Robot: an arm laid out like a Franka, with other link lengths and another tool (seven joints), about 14 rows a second.
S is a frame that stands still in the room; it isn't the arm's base.
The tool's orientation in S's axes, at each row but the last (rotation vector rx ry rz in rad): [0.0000, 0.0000, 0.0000]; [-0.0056, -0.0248, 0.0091]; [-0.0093, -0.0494, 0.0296]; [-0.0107, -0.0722, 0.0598]
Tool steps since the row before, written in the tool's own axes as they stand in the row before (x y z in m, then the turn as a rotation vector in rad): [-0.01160, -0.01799, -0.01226, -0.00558, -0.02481, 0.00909]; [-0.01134, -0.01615, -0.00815, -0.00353, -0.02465, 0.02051]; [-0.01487, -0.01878, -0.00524, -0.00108, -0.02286, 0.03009]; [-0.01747, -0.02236, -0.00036, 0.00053, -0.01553, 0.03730]
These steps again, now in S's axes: [-0.01160, -0.01799, -0.01226, -0.00558, -0.02481, 0.00909]; [-0.01099, -0.01630, -0.00834, -0.00382, -0.02457, 0.02056]; [-0.01403, -0.01926, -0.00578, -0.00190, -0.02262, 0.03023]; [-0.01604, -0.02337, -0.00133, -0.00125, -0.01515, 0.03744]
